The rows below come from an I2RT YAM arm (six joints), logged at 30 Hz.
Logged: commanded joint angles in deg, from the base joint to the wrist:
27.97 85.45 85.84 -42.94 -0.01 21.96
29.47 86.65 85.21 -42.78 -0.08 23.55
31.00 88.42 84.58 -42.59 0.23 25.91
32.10 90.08 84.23 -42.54 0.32 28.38
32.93 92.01 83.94 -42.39 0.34 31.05
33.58 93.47 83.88 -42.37 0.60 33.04
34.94 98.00 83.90 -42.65 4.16 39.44
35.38 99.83 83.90 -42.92 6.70 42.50
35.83 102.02 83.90 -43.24 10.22 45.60
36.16 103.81 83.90 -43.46 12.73 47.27
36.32 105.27 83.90 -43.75 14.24 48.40
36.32 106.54 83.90 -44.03 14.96 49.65
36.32 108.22 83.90 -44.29 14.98 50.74
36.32 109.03 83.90 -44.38 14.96 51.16
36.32 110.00 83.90 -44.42 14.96 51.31
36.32 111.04 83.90 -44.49 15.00 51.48
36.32 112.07 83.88 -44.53 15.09 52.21
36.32 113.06 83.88 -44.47 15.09 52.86
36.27 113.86 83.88 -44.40 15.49 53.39
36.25 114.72 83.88 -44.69 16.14 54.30
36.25 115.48 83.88 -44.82 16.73 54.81
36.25 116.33 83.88 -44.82 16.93 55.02
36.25 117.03 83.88 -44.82 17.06 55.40
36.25 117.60 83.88 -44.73 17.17 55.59
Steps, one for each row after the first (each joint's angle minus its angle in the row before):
1.50 1.20 -0.63 0.16 -0.07 1.59
1.53 1.77 -0.63 0.19 0.31 2.36
1.10 1.66 -0.35 0.05 0.09 2.47
0.83 1.93 -0.29 0.15 0.02 2.67
0.65 1.46 -0.06 0.02 0.26 1.99
1.36 4.53 0.02 -0.28 3.56 6.40
0.44 1.83 0.00 -0.27 2.54 3.06
0.45 2.19 0.00 -0.32 3.52 3.10
0.33 1.79 0.00 -0.22 2.51 1.67
0.16 1.46 0.00 -0.29 1.51 1.13
0.00 1.27 0.00 -0.28 0.72 1.25
0.00 1.68 0.00 -0.26 0.02 1.09
0.00 0.81 0.00 -0.09 -0.02 0.42
0.00 0.97 0.00 -0.04 0.00 0.15
0.00 1.04 0.00 -0.07 0.04 0.17
0.00 1.03 -0.02 -0.04 0.09 0.73
0.00 0.99 0.00 0.06 0.00 0.65
-0.05 0.80 0.00 0.07 0.40 0.53
-0.02 0.86 0.00 -0.29 0.65 0.91
0.00 0.76 0.00 -0.13 0.59 0.51
0.00 0.85 0.00 0.00 0.20 0.21
0.00 0.70 0.00 0.00 0.13 0.38
0.00 0.57 0.00 0.09 0.11 0.19

